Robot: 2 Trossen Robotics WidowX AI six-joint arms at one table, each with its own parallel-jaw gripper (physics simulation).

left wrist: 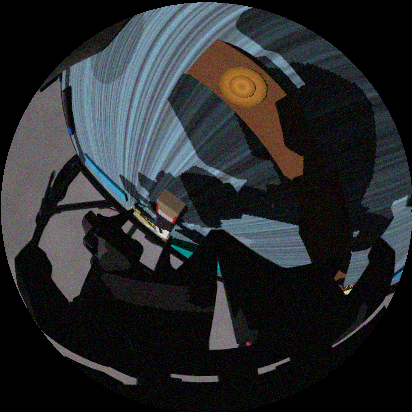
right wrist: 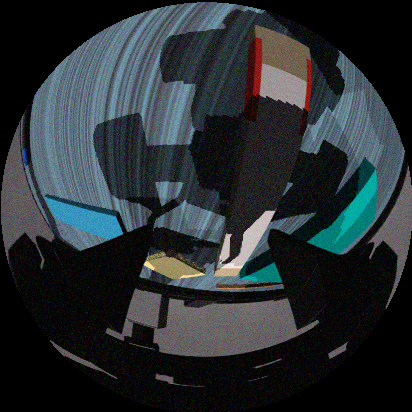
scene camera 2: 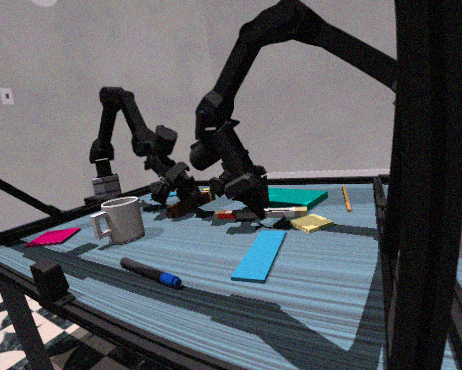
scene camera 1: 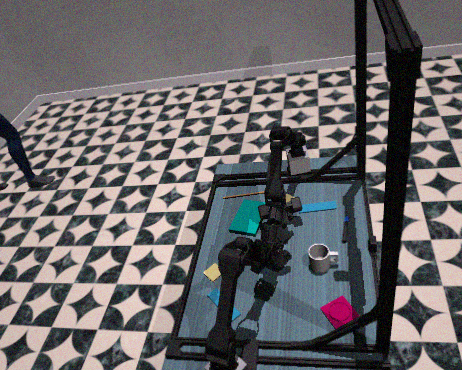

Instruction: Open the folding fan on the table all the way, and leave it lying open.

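Where they show: left gripper, between the fingertips: (left wrist: 216, 234) (scene camera 2: 204, 203); right gripper, between the fingertips: (left wrist: 151, 222) (right wrist: 211, 234) (scene camera 2: 265, 212); left arm's base, origin of its link: (scene camera 2: 105, 176) (scene camera 1: 225, 365); right arm's base, origin of its link: (right wrist: 143, 323) (scene camera 1: 297, 152).
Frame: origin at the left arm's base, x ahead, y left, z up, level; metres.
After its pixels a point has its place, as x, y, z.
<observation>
The folding fan lies on the blue table (scene camera 2: 321, 294) @(0.940, 0.261, -0.099) between my two grippers. Its pale slat (scene camera 2: 284, 211) @(0.681, 0.393, -0.086) (right wrist: 282, 82) has red edges at one end (scene camera 2: 226, 214) @(0.594, 0.286, -0.088). Its brown guard (scene camera 2: 179, 209) @(0.463, 0.201, -0.085) (left wrist: 230, 65) carries an orange pivot disc (left wrist: 243, 86). My left gripper (scene camera 2: 187, 194) (scene camera 1: 273, 255) is shut and empty, and it rests low at the brown guard. My right gripper (scene camera 2: 251, 200) (scene camera 1: 277, 216) @(0.663, 0.355, -0.084) (right wrist: 211, 234) @(0.663, 0.355, -0.084) is open and hangs low over the pale slat, with a finger on each side of it. The arms hide the fan in scene camera 1.
A grey mug (scene camera 1: 319, 258) @(0.572, 0.073, -0.091) (scene camera 2: 123, 220) @(0.591, 0.056, -0.047), a blue-capped marker (scene camera 1: 345, 228) @(0.759, 0.079, -0.084) (scene camera 2: 150, 273) @(0.779, 0.083, -0.087), a teal book (scene camera 1: 246, 216) @(0.561, 0.480, -0.082) (scene camera 2: 295, 196) @(0.610, 0.480, -0.081), a blue strip (scene camera 1: 317, 206) @(0.805, 0.261, -0.094) (scene camera 2: 259, 255) @(0.815, 0.248, -0.093), a yellow pad (scene camera 2: 311, 222) @(0.765, 0.398, -0.091), a magenta pad (scene camera 1: 338, 310) @(0.426, -0.123, -0.091) and an orange pencil (scene camera 1: 242, 194) @(0.663, 0.611, -0.090) (scene camera 2: 346, 198) @(0.697, 0.575, -0.092) lie around. Black frame posts (scene camera 1: 398, 147) @(0.388, -0.319, 0.737) stand at the right.
</observation>
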